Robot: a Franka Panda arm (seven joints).
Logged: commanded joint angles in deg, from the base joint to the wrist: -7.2 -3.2 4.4 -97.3 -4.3 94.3 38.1; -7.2 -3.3 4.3 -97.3 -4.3 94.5 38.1; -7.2 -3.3 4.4 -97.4 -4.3 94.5 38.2; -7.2 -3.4 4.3 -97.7 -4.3 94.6 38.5; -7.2 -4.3 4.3 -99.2 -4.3 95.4 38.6; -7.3 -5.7 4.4 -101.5 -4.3 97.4 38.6; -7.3 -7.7 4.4 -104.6 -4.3 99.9 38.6; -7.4 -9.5 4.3 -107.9 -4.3 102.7 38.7; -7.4 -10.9 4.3 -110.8 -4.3 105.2 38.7; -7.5 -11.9 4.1 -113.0 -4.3 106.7 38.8; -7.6 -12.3 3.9 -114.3 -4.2 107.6 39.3; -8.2 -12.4 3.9 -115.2 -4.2 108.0 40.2; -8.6 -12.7 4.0 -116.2 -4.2 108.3 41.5
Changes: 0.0 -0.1 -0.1 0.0 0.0 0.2 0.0; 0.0 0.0 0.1 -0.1 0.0 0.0 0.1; 0.0 -0.1 -0.1 -0.3 0.0 0.1 0.3; 0.0 -0.9 0.0 -1.5 0.0 0.8 0.1; -0.1 -1.4 0.1 -2.3 0.0 2.0 0.0; 0.0 -2.0 0.0 -3.1 0.0 2.5 0.0; -0.1 -1.8 -0.1 -3.3 0.0 2.8 0.1; 0.0 -1.4 0.0 -2.9 0.0 2.5 0.0; -0.1 -1.0 -0.2 -2.2 0.0 1.5 0.1; -0.1 -0.4 -0.2 -1.3 0.1 0.9 0.5; -0.6 -0.1 0.0 -0.9 0.0 0.4 0.9; -0.4 -0.3 0.1 -1.0 0.0 0.3 1.3
